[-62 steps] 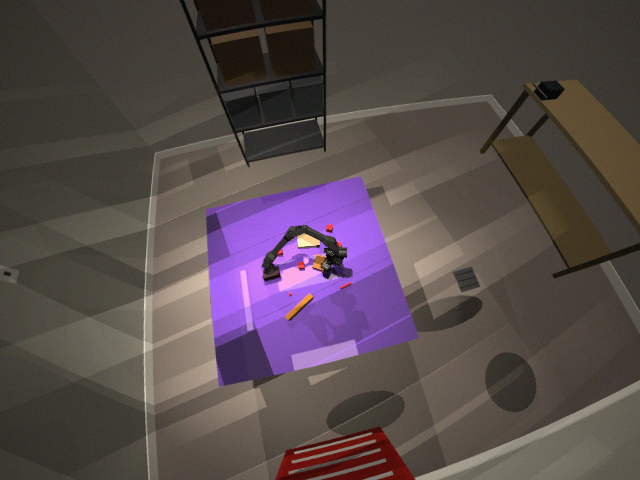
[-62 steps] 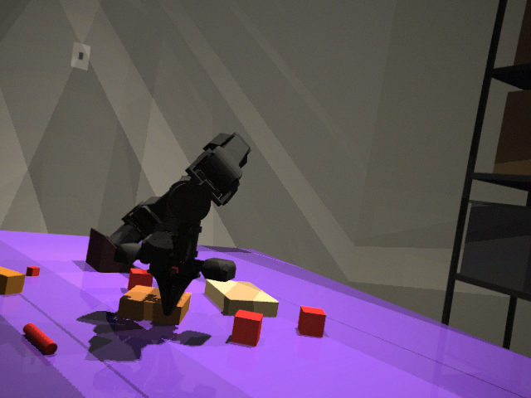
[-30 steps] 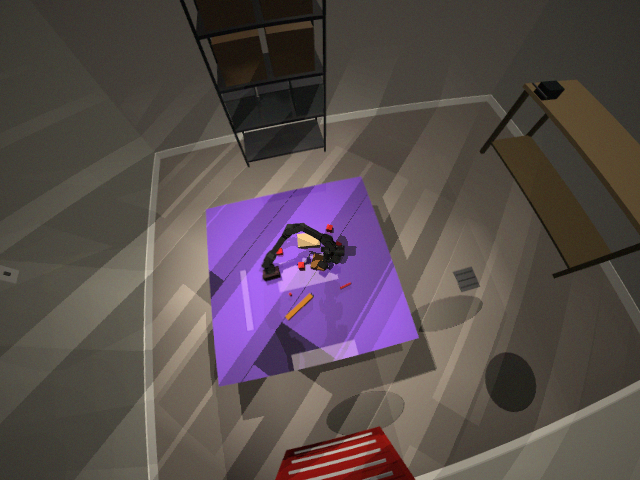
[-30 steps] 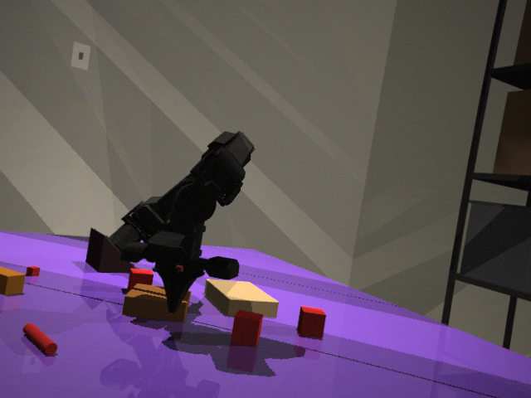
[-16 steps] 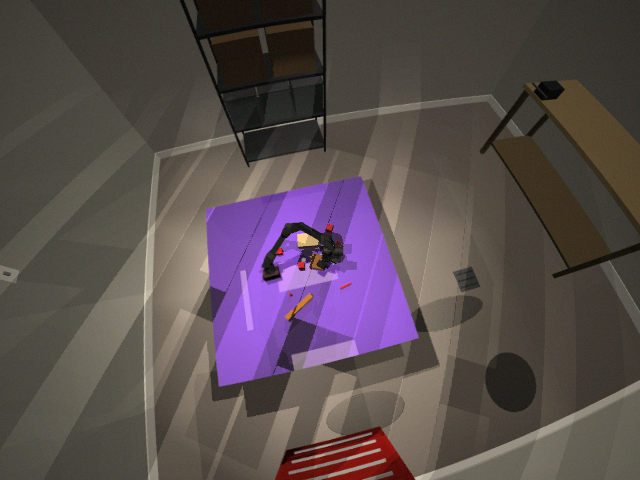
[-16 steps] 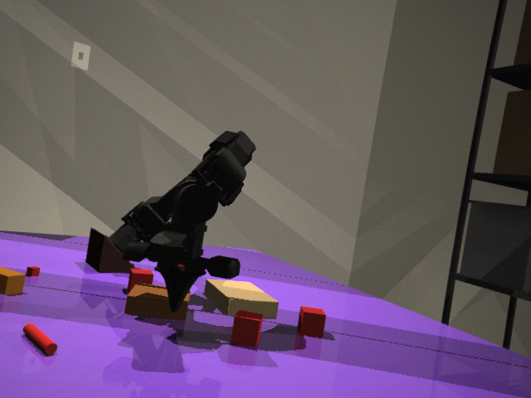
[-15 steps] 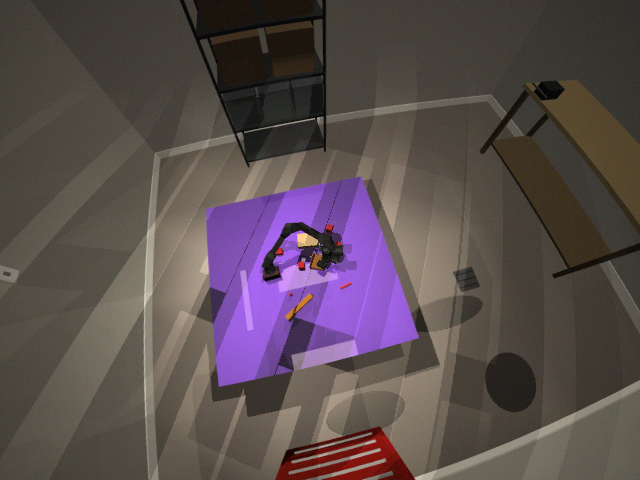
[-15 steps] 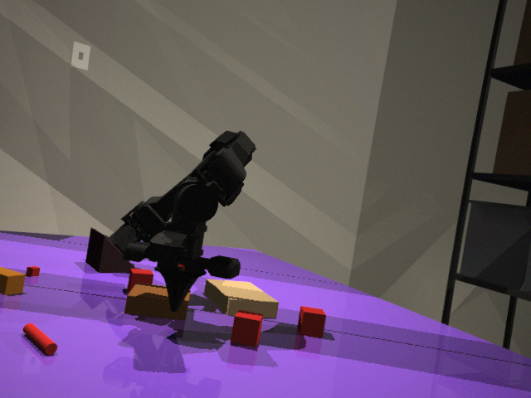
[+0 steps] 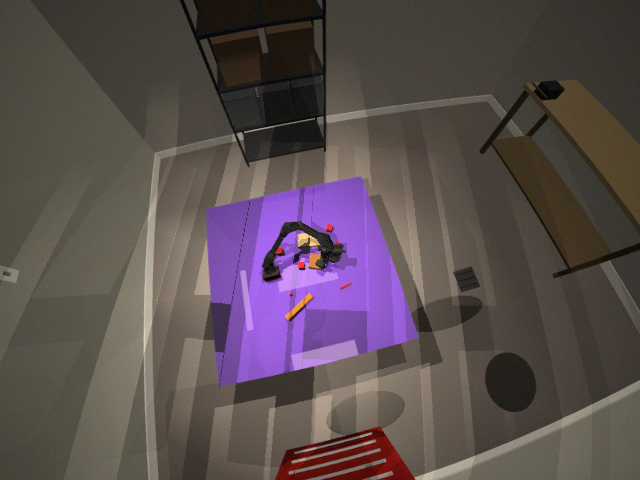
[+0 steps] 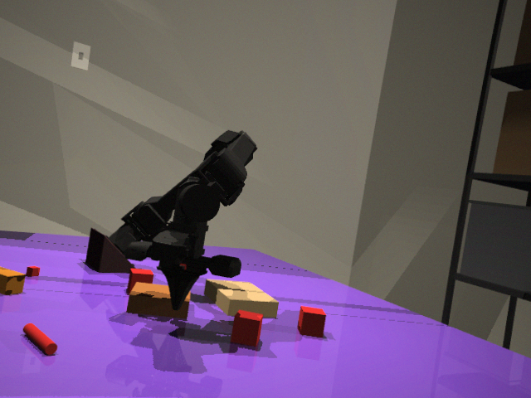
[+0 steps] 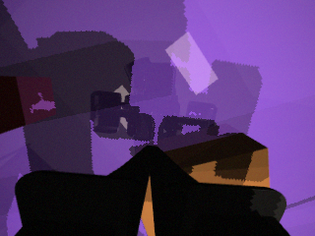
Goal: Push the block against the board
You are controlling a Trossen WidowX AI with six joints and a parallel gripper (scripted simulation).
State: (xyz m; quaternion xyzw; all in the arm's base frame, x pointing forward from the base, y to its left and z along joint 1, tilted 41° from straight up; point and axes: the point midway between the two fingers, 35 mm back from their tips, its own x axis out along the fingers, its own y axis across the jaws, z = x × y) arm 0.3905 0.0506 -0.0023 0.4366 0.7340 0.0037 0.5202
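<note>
The square block is 70 mm behind my gripper tip and 10 mm to the right of it. From my gripper tip the other things lie so: long orange bar 300 mm to the right, 230 mm behind; tan board 160 mm to the left, 100 mm behind.
</note>
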